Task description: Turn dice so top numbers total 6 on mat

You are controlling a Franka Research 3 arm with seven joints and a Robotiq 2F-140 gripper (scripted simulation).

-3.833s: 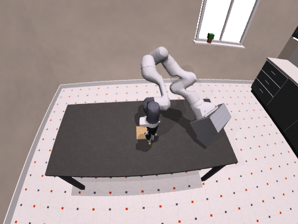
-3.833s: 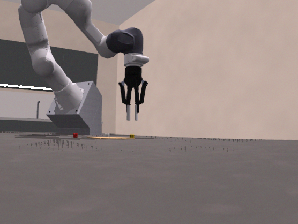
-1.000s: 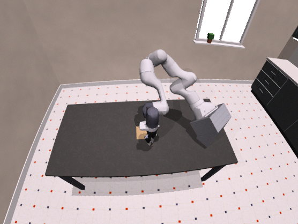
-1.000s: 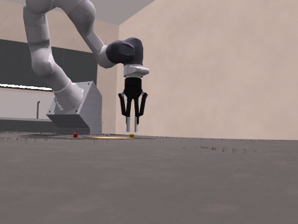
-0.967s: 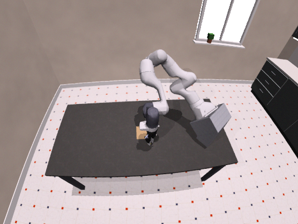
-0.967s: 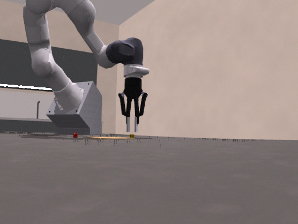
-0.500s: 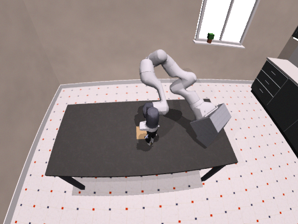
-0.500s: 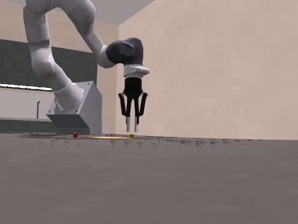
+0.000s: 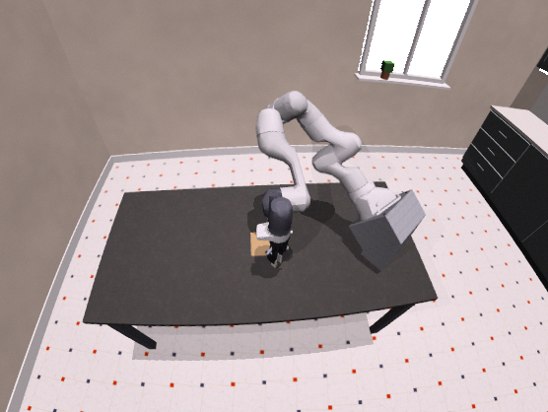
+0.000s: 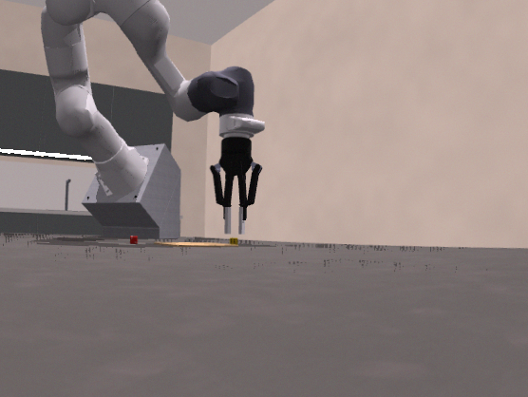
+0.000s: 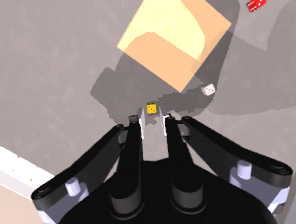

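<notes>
Now: hand 10 mm to the left of the yellow die and 50 mm above it. Also, from my hand: tan mat 10 mm ahead, 140 mm to the right, 60 mm below; then red die 110 mm behind, 220 mm to the right, 50 mm below; then white die 90 mm behind, 70 mm to the right, 50 mm below.
</notes>
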